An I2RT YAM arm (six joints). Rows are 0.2 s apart.
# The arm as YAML. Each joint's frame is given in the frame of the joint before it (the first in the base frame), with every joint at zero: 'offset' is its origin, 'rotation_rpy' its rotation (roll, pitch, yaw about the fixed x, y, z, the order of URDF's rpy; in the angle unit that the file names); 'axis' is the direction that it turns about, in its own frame. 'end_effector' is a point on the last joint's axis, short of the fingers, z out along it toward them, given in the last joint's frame.
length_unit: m
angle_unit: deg
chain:
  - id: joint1
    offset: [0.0, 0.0, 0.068]
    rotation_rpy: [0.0, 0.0, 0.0]
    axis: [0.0, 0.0, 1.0]
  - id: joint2
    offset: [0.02, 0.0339, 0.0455]
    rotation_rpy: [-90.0, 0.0, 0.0]
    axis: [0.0, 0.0, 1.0]
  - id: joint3
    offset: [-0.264, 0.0, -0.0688]
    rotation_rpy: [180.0, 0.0, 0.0]
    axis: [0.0, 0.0, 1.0]
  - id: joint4
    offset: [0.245, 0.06, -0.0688]
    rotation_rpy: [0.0, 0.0, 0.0]
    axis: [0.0, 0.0, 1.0]
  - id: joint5
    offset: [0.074, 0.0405, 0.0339]
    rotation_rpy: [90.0, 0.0, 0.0]
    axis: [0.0, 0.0, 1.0]
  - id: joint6
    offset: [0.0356, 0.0, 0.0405]
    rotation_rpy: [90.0, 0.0, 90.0]
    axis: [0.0, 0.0, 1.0]
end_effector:
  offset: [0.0, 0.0, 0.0]
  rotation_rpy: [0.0, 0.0, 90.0]
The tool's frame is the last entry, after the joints.
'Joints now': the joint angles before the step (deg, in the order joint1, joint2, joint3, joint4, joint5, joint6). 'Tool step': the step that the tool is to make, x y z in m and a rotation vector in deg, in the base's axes. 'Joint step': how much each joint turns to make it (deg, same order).
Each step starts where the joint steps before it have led.
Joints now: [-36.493 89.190 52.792 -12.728 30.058 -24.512]
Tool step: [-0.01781 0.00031 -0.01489 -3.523 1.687 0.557]
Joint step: [-1.831 -1.986 -6.764 8.155 1.202 -5.051]
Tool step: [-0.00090 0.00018 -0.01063 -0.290 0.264 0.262]
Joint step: [-0.074 1.090 -1.815 3.191 0.044 -0.601]
